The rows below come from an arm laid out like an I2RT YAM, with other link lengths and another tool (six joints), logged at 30 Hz.
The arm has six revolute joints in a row. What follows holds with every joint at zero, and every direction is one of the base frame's.
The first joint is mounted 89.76 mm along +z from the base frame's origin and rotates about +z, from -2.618 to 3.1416 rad.
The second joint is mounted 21 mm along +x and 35.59 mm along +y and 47.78 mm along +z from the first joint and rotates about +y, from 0 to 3.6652 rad.
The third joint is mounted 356.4 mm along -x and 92.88 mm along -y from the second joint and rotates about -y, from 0 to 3.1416 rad.
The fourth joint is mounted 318.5 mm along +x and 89.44 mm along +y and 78 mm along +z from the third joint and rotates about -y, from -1.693 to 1.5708 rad.
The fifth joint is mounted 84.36 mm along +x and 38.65 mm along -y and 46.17 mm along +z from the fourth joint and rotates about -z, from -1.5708 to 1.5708 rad.
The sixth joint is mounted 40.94 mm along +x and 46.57 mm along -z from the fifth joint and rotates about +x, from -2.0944 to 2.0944 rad.
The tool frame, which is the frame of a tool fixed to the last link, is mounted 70 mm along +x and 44 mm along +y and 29 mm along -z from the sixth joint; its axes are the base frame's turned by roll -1.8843, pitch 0.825 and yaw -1.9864 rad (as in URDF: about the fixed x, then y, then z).
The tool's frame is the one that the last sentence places.
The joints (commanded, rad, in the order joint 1, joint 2, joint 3, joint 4, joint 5, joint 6), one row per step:
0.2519 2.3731 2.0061 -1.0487 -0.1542 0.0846
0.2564 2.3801 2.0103 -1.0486 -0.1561 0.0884
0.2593 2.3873 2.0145 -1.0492 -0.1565 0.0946
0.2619 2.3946 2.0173 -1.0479 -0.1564 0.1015
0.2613 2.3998 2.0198 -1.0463 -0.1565 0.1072
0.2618 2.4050 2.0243 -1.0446 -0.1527 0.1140
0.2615 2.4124 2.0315 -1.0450 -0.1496 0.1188
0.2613 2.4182 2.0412 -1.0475 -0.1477 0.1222
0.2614 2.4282 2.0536 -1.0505 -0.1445 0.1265
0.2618 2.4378 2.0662 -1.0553 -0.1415 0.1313
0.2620 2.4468 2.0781 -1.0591 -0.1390 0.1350
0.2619 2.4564 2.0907 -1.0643 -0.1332 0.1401
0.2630 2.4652 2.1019 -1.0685 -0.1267 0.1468
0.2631 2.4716 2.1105 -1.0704 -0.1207 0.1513
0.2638 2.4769 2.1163 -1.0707 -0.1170 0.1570
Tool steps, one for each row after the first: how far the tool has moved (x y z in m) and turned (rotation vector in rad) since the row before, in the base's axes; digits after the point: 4 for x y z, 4 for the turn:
0.0002 0.0032 -0.0026 0.0015 0.0038 0.0011
0.0005 0.0022 -0.0028 0.0001 0.0047 -0.0031
0.0007 0.0020 -0.0033 -0.0002 0.0044 -0.0042
0.0012 0.0001 -0.0022 0.0004 0.0022 -0.0062
0.0016 0.0005 -0.0018 -0.0027 -0.0007 -0.0067
0.0019 0.0001 -0.0022 -0.0026 0.0007 -0.0054
0.0020 0.0003 -0.0004 -0.0011 -0.0012 -0.0038
0.0025 0.0005 -0.0021 -0.0028 0.0005 -0.0046
0.0022 0.0006 -0.0018 -0.0028 0.0018 -0.0047
0.0021 0.0005 -0.0016 -0.0023 0.0009 -0.0038
0.0022 0.0000 -0.0020 -0.0056 0.0015 -0.0059
0.0019 0.0007 -0.0020 -0.0060 0.0011 -0.0064
0.0019 0.0000 -0.0014 -0.0052 -0.0011 -0.0052
0.0014 0.0006 -0.0015 -0.0029 -0.0003 -0.0054

